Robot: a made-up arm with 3 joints. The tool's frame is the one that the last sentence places. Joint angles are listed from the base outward.
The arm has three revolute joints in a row. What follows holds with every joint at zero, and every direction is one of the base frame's. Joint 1 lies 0.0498 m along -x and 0.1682 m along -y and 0.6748 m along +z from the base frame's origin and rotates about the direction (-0.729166, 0.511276, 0.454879), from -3.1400 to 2.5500 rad. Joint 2 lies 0.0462 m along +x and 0.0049 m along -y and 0.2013 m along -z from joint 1 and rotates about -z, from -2.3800 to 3.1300 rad. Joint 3 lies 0.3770 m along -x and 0.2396 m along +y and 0.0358 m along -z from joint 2 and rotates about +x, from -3.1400 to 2.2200 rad. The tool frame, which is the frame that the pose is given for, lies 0.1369 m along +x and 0.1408 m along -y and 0.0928 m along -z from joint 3; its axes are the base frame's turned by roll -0.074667, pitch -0.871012 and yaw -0.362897 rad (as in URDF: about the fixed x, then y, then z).
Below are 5 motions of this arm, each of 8 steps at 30 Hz.
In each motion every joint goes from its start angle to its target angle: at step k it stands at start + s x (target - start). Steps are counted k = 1, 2, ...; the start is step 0. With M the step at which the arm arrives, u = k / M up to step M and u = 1 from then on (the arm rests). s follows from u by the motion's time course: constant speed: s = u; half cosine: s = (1 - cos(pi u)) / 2; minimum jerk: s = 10 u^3 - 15 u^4 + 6 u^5.
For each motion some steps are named. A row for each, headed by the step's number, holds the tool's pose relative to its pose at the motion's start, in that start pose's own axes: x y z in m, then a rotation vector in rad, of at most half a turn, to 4 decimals.
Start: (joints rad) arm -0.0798 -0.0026 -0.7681
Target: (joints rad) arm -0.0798 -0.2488 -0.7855
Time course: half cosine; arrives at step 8
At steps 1, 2, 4, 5, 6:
1: -0.0012 -0.0017 -0.0011 0.0062 -0.0065 0.0026
2: -0.0044 -0.0067 -0.0041 0.0240 -0.0252 0.0098
4: -0.0143 -0.0225 -0.0152 0.0819 -0.0861 0.0333
5: -0.0193 -0.0308 -0.0219 0.1131 -0.1193 0.0459
6: -0.0232 -0.0377 -0.0278 0.1395 -0.1474 0.0564

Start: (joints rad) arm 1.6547 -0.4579 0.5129
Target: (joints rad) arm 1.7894 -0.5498 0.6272
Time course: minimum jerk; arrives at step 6
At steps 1, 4, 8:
1: -0.0005 -0.0020 0.0017 0.0021 0.0061 0.0025
4: -0.0071 -0.0443 0.0405 0.0418 0.1406 0.0507
8: -0.0077 -0.0558 0.0520 0.0512 0.1796 0.0624

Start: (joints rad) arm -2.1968 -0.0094 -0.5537
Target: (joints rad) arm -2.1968 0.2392 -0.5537
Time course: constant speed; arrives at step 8
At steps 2, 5, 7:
2: 0.0060 0.0131 0.0059 -0.0479 0.0323 -0.0228
5: 0.0159 0.0329 0.0132 -0.1198 0.0809 -0.0571
7: 0.0231 0.0462 0.0170 -0.1677 0.1132 -0.0799

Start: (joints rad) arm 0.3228 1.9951 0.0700
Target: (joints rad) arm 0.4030 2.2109 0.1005
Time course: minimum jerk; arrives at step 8
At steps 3, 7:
3: -0.0009 0.0149 -0.0090 -0.0281 -0.0165 -0.0422
7: 0.0004 0.0537 -0.0342 -0.0959 -0.0594 -0.1546

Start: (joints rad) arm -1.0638 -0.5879 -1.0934
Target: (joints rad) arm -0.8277 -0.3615 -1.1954
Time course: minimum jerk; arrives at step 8
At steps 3, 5, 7, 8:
3: 0.0099 -0.0097 0.0083 -0.0174 0.0262 0.0741
5: 0.0268 -0.0226 0.0202 -0.0489 0.0628 0.1990
7: 0.0368 -0.0283 0.0262 -0.0688 0.0804 0.2728
8: 0.0374 -0.0286 0.0265 -0.0701 0.0814 0.2775

